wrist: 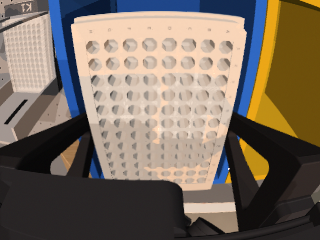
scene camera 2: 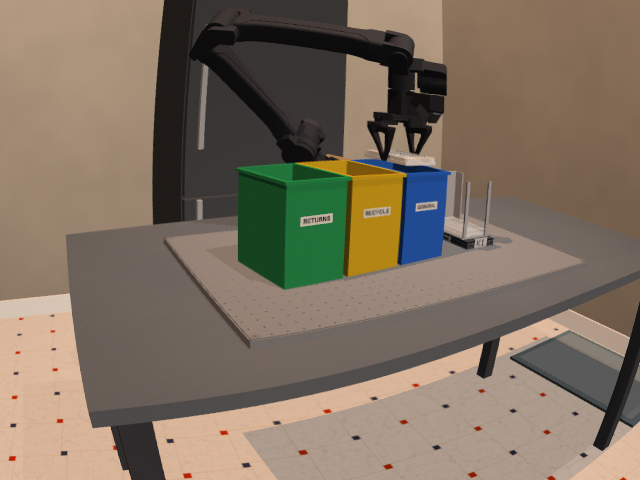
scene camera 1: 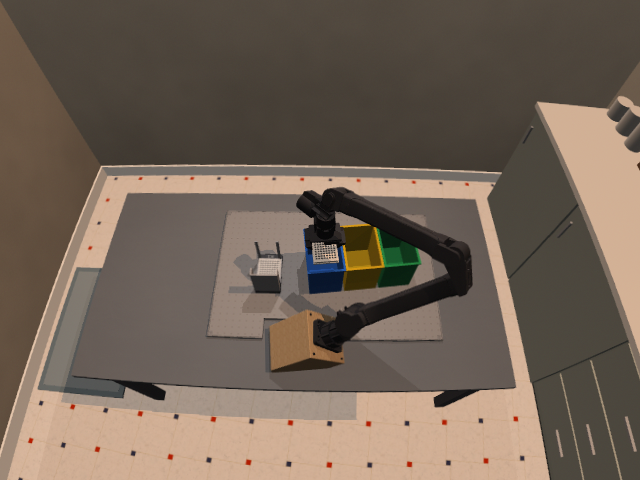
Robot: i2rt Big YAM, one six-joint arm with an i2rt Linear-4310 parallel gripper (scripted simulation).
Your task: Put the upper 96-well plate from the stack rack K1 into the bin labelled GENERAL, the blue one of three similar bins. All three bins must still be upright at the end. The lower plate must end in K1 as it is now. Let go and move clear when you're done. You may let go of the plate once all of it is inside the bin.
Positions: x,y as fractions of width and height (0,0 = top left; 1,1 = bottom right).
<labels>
my gripper: wrist 0.50,0.49; scene camera 2 0.62,0.33; scene camera 1 0.51,0.52
</labels>
